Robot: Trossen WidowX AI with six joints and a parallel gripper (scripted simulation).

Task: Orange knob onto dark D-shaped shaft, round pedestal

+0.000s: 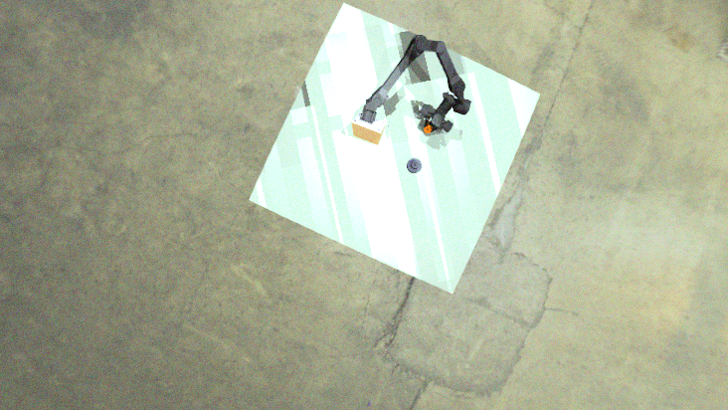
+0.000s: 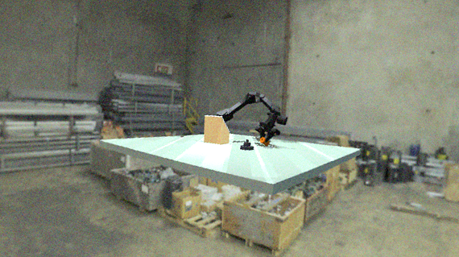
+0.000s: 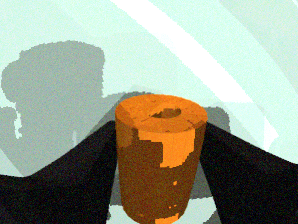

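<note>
The orange knob is 20 mm to the left of my gripper tip. The rest, counted from my gripper tip: round pedestal: 210 mm to the right.
</note>
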